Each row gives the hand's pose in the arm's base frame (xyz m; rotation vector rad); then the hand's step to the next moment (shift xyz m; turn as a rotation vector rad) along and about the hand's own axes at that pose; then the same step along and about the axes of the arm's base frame.
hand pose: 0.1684 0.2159 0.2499 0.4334 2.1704 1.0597
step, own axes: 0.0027 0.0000 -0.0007 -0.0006 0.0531 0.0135
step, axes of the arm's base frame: -0.0024 0.0011 -0.0008 0.0100 0.0399 0.0362
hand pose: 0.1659 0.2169 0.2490 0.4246 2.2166 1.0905
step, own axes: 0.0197 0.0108 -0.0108 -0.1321 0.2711 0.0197
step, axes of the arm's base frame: -0.0218 0.0105 0.0059 0.1158 0.1063 0.2581
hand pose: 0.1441 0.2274 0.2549 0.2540 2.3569 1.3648
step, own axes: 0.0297 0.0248 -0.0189 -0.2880 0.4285 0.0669
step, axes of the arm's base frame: -0.0360 0.0081 0.0222 0.2698 0.1685 0.4121
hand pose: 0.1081 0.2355 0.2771 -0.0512 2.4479 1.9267
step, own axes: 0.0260 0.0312 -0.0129 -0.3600 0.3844 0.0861
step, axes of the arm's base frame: -0.0273 -0.0055 0.0323 0.3436 0.1774 0.3677
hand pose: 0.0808 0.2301 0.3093 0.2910 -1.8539 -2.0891
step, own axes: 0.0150 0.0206 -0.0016 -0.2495 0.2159 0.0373
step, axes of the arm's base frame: -0.0110 -0.0091 0.0212 0.2407 0.1073 0.2020
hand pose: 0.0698 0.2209 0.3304 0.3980 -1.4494 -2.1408
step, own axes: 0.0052 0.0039 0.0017 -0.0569 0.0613 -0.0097
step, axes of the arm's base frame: -0.0042 -0.0028 0.0045 0.0673 0.0069 0.0502
